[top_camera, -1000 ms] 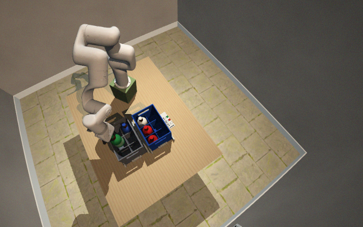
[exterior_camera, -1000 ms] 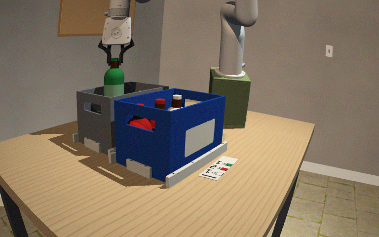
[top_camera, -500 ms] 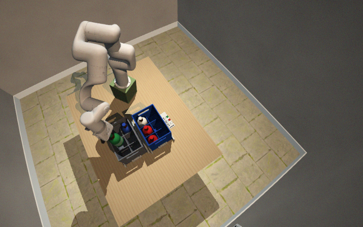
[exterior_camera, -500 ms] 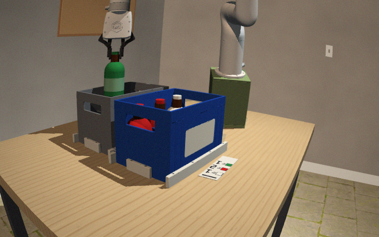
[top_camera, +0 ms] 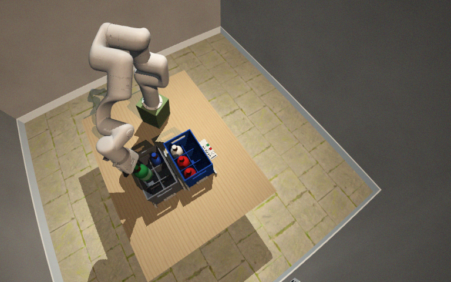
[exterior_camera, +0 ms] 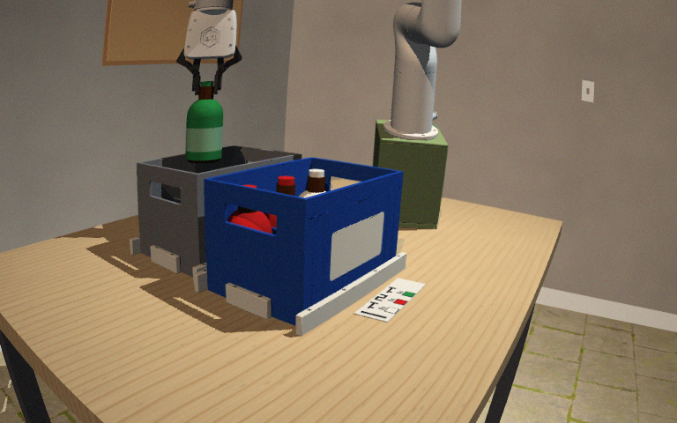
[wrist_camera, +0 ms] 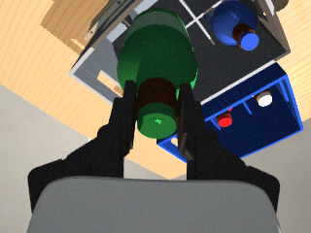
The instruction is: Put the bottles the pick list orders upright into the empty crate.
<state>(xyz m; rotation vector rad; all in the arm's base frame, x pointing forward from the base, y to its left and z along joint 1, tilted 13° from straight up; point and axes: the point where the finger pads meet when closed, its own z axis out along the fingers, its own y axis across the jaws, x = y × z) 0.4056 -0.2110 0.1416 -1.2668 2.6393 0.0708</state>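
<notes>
Right now the green-label bottle is 7 cm below my hand. The rest, counted from my hand: red bottle 1 cm behind, 22 cm to the left, 23 cm below; then grey crate 1 cm behind, 4 cm to the left, 23 cm below; then blue-label bottle 10 cm behind, 8 cm to the left, 23 cm below.
</notes>
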